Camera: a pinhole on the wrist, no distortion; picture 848 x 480 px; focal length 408.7 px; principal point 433.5 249.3 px. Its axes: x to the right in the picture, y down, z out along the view. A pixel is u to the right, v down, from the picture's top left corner.
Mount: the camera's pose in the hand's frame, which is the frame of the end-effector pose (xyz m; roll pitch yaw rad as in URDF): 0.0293 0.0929 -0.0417 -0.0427 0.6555 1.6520
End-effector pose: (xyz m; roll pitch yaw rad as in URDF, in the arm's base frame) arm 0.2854 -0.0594 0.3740 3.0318 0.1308 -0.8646
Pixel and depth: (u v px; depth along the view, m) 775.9 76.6 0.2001
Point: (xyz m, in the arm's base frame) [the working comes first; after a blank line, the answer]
In the camera's frame: 0.1676 -0.0846 0.2001

0.0713 -0.3553 0.3844
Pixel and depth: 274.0 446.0 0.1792
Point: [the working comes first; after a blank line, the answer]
In the camera's frame: -0.0699 0.0862 0.1792

0.1159 -0.0935 0.2598
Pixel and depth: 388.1 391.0 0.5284
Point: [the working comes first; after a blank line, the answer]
In the camera's frame: -0.0587 0.1832 0.5284

-0.1681 -0.1260 0.0369
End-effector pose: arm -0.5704 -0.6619 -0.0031 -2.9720 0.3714 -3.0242
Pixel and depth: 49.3 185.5 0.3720
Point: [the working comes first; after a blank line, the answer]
In the camera's frame: -0.3497 -0.0581 0.3720

-0.4671 -0.6823 -0.4678
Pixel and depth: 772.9 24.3 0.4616
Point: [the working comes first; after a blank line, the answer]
In the camera's frame: 0.3833 -0.2541 0.4616

-0.7704 -0.0060 -0.2821
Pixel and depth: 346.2 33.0 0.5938
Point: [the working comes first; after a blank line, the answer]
In the camera's frame: -0.1268 -0.3143 0.5938

-0.6708 -0.3797 -0.6451
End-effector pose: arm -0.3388 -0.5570 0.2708 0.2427 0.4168 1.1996
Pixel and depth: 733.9 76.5 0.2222
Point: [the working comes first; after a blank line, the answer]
In the camera's frame: 0.1633 -0.0939 0.2222

-0.6127 -0.3062 0.3478
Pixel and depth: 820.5 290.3 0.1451
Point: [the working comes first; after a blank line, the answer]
In the camera's frame: 0.1374 0.0146 0.1451

-0.5952 -0.4390 0.3272
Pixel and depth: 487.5 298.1 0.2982
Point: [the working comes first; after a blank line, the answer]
In the camera's frame: 0.0394 0.0356 0.2982

-0.5497 -0.4076 0.5016
